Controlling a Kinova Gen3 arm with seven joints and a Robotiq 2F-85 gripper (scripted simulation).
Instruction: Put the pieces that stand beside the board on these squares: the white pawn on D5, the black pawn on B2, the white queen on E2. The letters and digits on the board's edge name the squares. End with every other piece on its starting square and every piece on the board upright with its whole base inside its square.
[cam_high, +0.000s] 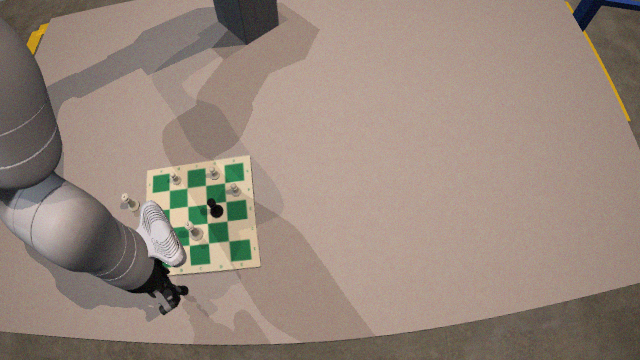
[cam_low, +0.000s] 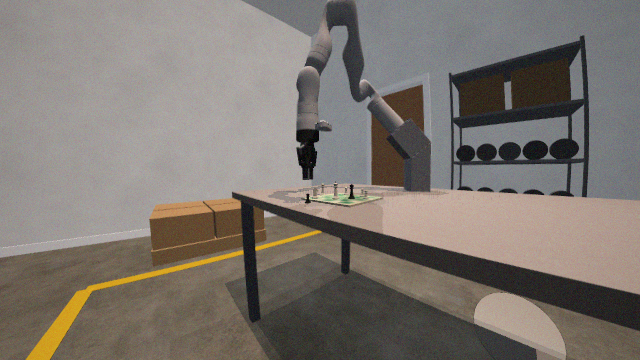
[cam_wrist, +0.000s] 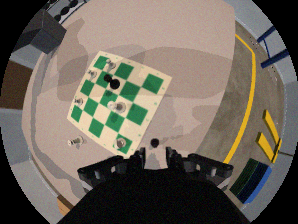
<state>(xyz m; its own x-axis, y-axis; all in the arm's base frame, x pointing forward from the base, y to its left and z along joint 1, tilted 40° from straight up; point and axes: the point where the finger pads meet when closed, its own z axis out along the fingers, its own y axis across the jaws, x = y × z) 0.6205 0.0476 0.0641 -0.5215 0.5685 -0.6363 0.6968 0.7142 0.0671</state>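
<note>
Now: hand 80 mm above the black pawn. Also, from my hand: tall black piece: 150 mm behind, 50 mm to the left, 60 mm below; then cream chessboard: 140 mm behind, 20 mm to the left, 90 mm below.
</note>
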